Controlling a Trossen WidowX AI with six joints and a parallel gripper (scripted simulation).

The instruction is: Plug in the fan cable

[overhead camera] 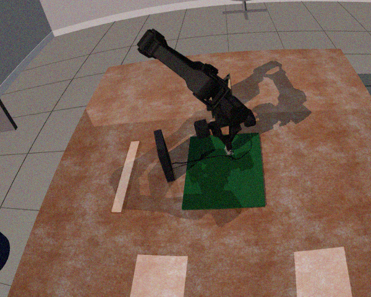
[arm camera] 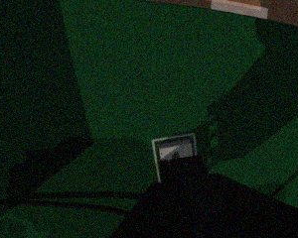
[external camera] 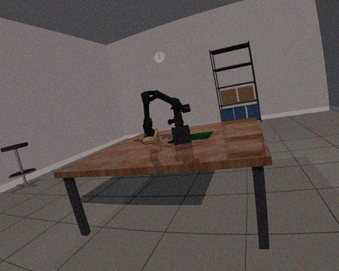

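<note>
My gripper tip is 40 mm above the header and 10 mm short of it. The rest, counted from my gripper tip: green board (80 mm ahead, 50 mm below, 10 mm to the right); black fan (180 mm to the right, 70 mm ahead, 20 mm above); black plug (10 mm ahead, 10 mm above).
</note>
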